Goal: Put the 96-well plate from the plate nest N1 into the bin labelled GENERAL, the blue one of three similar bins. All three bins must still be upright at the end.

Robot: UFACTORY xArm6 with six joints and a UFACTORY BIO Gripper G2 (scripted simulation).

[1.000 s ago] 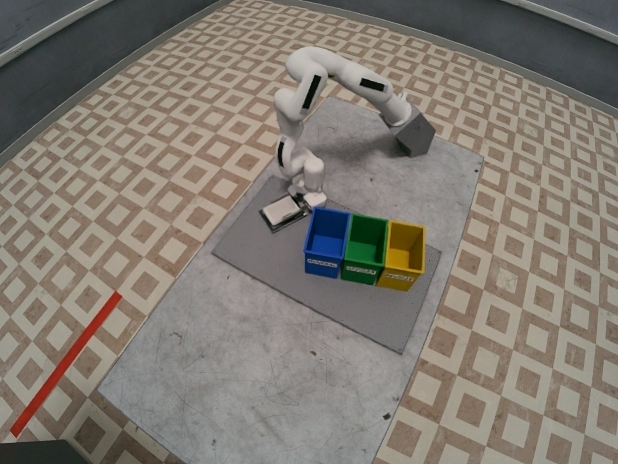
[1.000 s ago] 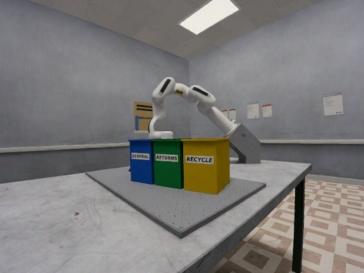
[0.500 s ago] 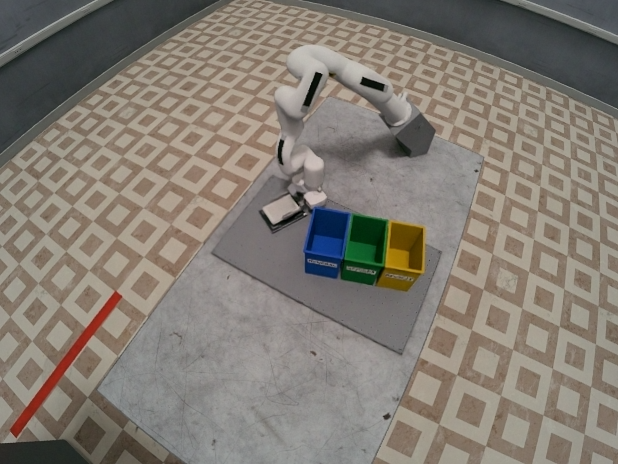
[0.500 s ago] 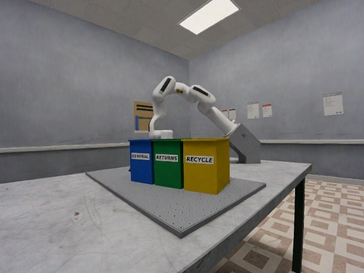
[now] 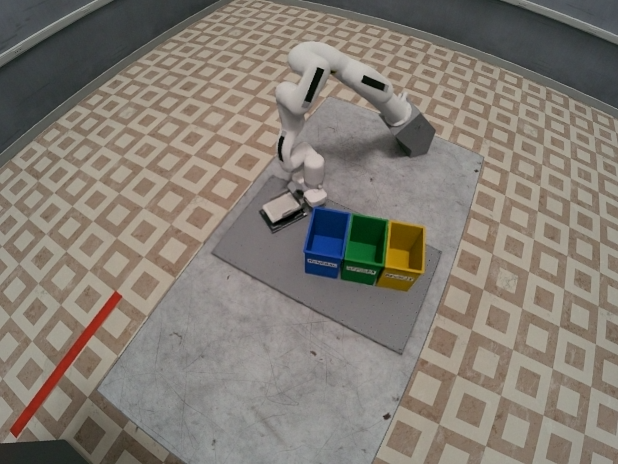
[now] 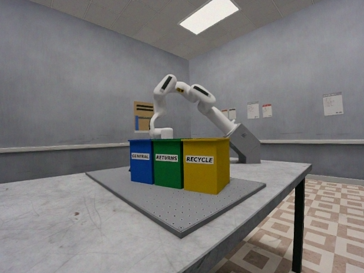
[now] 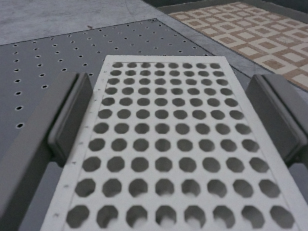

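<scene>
The black plate nest N1 is 6 cm below my hand. Also, from my hand: blue general bin (24 cm to the left, 8 cm ahead, 3 cm above); then white 96-well plate (1 cm below); then green returns bin (37 cm to the left, 4 cm ahead, 3 cm above).
</scene>
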